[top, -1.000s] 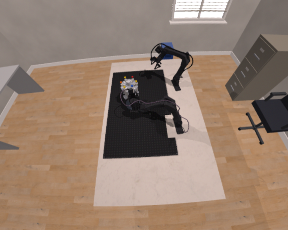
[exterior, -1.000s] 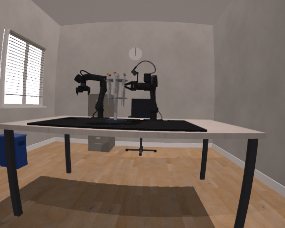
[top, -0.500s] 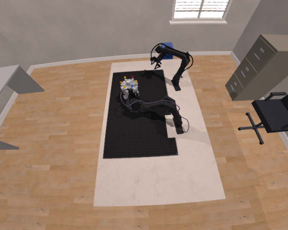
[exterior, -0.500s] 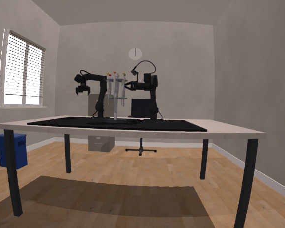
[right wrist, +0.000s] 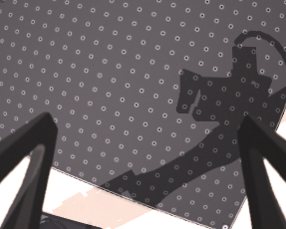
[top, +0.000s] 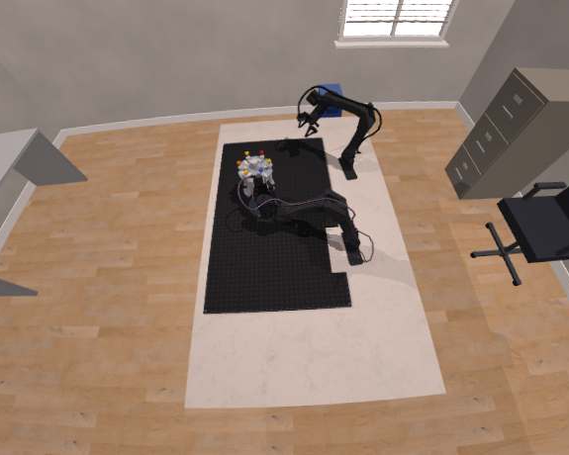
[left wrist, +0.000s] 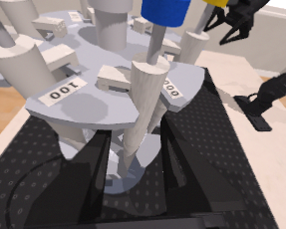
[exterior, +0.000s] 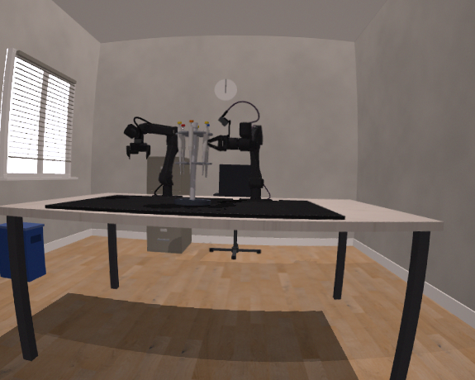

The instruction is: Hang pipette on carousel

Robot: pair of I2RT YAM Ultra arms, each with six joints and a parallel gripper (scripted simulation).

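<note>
The hand pipette is 10 mm ahead of my left hand and 30 mm below it.
</note>
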